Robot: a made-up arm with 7 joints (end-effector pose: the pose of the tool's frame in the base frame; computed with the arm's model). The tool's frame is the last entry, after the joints. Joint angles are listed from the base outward.
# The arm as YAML. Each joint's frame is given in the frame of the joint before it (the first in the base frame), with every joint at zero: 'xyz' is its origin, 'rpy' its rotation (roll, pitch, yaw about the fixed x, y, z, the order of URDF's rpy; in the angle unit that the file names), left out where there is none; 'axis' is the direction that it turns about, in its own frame. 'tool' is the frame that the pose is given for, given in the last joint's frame.
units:
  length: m
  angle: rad
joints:
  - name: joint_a
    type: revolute
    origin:
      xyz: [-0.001, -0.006, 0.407]
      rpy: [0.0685, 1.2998, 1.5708]
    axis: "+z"
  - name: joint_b
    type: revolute
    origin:
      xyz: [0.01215, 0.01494, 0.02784]
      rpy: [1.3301, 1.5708, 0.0]
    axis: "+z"
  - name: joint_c
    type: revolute
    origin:
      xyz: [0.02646, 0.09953, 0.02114]
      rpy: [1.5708, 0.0, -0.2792]
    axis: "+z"
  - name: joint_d
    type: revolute
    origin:
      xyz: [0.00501, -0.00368, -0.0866]
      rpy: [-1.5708, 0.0, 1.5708]
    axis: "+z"
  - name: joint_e
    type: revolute
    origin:
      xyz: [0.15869, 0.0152, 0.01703]
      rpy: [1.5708, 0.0, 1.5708]
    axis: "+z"
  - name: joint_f
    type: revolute
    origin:
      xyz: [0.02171, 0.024, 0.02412]
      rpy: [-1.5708, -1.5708, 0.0]
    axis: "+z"
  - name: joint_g
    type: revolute
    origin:
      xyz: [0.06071, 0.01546, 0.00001]
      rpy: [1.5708, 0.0, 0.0]
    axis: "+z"
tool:
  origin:
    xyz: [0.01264, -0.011, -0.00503]
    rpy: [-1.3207, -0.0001, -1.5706]
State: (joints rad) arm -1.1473 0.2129 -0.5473 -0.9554 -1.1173 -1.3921 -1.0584
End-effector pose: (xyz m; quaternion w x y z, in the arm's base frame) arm 0.1116 -0.0375 0.4908 0.0063 0.5415 -0.5260 -0.6558
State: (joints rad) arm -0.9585 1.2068 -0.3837 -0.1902 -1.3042 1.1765 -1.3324
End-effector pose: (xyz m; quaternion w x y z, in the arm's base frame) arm 0.2796 0.1030 0.3627 0.3271 0.1998 -0.7075 0.5938
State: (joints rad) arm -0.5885 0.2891 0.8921 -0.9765 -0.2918 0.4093 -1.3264
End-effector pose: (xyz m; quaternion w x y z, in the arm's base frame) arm 0.1477 0.1586 0.4364 0.5625 0.1822 0.4991 -0.6335
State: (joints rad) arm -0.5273 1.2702 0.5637 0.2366 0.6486 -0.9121 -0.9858
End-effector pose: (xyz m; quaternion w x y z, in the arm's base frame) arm 0.2164 0.2700 0.5001 0.4626 0.3618 0.8088 0.0309
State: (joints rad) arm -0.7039 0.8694 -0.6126 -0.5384 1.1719 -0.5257 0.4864
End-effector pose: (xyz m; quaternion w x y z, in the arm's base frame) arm 0.2281 -0.0460 0.3777 0.6239 0.6301 0.1552 -0.4354
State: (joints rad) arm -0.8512 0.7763 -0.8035 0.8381 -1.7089 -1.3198 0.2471
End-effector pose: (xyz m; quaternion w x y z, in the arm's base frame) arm 0.3286 0.1984 0.2272 0.7184 -0.4173 -0.0839 -0.5502
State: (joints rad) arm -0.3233 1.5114 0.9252 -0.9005 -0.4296 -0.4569 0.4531
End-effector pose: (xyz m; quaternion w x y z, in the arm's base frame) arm 0.0896 0.0313 0.5678 0.6900 0.4970 -0.0043 -0.5262
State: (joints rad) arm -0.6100 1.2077 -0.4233 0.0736 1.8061 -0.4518 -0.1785
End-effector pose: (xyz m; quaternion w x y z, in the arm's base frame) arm 0.3134 0.1427 0.3379 0.2786 0.6804 0.6279 0.2553
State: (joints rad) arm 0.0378 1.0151 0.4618 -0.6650 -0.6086 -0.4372 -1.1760
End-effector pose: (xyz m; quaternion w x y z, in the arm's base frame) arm 0.1935 0.1378 0.3963 0.2960 0.3702 0.6341 -0.6110
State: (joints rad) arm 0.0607 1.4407 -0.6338 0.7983 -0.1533 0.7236 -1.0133
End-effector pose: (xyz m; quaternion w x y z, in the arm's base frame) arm 0.0371 0.4232 0.2916 0.1070 0.5838 -0.7571 -0.2732
